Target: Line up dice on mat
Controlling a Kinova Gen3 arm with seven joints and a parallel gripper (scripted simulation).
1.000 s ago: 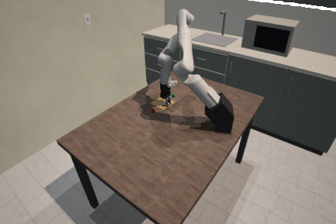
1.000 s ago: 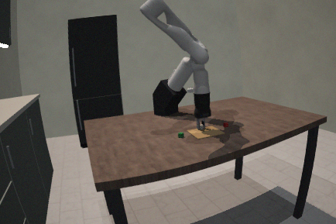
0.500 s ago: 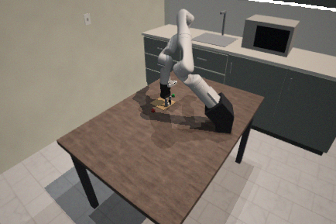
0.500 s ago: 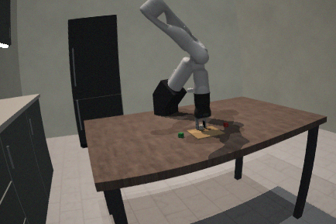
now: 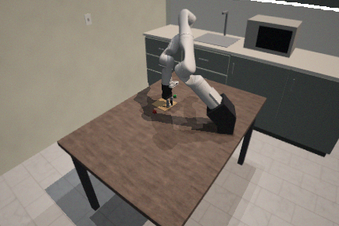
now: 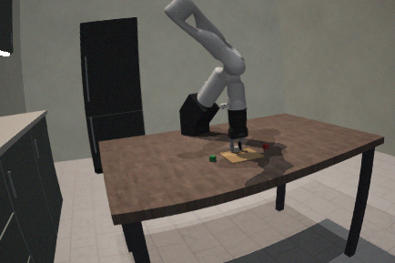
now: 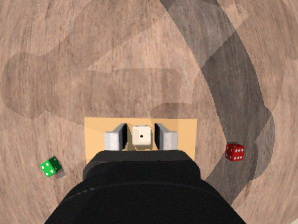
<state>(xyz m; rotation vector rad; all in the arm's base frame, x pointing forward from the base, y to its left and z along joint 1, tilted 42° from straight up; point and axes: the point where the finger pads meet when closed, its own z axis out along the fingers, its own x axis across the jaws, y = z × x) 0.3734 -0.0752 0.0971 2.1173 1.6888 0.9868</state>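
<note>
My gripper is now 1 cm above the white die. Also, from my hand: red die 5 cm ahead, 12 cm to the left, 2 cm below; green die 3 cm ahead, 13 cm to the right, 2 cm below; tan mat 5 cm ahead, 1 cm to the right, 2 cm below.
</note>
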